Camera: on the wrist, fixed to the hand. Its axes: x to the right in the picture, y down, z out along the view.
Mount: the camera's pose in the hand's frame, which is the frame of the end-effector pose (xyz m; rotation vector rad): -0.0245 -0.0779 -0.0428 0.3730 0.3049 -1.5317
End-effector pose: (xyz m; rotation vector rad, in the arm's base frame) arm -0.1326 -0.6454 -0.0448 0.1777 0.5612 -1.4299
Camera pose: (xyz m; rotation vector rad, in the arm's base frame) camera -0.2198 -0.6167 -0.0536 0.2805 0.6916 -3.0393
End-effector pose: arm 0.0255 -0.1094 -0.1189 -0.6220 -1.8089 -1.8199
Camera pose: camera -0.0039 -0.1518 -0.1953 -1.2292 1.9899 1.5863
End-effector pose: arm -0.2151 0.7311 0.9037 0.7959 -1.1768 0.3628
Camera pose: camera -0.1455 0.7123 0.8462 1.6462 0.0121 -0.5822
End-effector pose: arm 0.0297 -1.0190 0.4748 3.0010 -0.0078 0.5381
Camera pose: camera -0.0064 -0.9378 0.4992 -2.0857 -2.2113 -0.7033
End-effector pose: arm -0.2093 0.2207 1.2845 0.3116 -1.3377 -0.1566
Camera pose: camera -0.1682 0.1596 1.2291 1.5690 -0.5613 -1.0816
